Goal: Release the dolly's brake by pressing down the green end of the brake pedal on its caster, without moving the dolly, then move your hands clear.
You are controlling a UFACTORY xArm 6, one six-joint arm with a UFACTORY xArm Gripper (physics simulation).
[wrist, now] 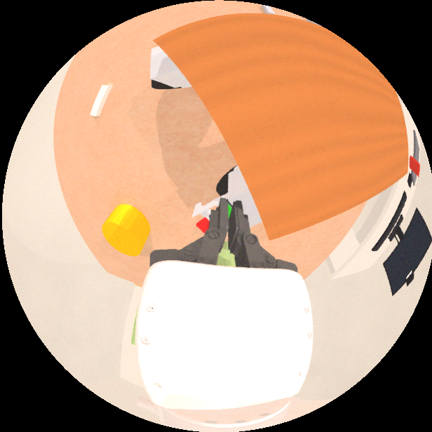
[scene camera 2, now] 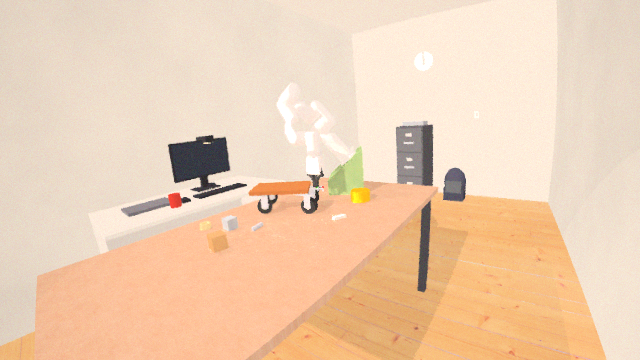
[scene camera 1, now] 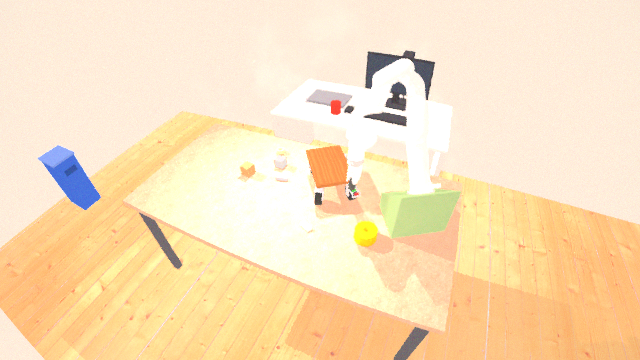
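A dolly (scene camera 1: 328, 165) is here in the scene, and I find the same dolly (wrist: 312, 138) (scene camera 2: 269, 192) in other pictures too. I can also see a yellow cylinder (wrist: 126, 229), and with it my own gripper (wrist: 227, 210).
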